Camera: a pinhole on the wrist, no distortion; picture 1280 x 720 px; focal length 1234.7 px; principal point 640.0 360.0 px. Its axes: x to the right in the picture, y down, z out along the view. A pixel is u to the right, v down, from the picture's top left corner.
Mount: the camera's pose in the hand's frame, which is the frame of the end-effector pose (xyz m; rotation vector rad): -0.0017 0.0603 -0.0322 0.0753 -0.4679 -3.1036
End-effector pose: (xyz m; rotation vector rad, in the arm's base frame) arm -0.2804 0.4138 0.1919 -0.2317 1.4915 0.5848
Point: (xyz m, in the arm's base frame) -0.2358 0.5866 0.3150
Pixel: 1111.7 132.9
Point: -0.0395 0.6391 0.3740
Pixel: 1019.5 574.7
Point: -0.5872 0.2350 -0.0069
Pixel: behind the camera
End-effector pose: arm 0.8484 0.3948 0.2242 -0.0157 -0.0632 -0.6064
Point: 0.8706 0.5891 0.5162
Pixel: 835.0 321.9
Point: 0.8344 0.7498 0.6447
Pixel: 1022.8 176.1
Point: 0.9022 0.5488 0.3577
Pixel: 798.7 77.6
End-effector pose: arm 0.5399 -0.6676 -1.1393 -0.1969 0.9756 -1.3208
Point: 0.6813 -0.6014 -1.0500
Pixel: outside the picture
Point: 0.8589 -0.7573 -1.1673
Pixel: 288.3 57.5
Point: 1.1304 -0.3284 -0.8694
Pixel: outside the picture
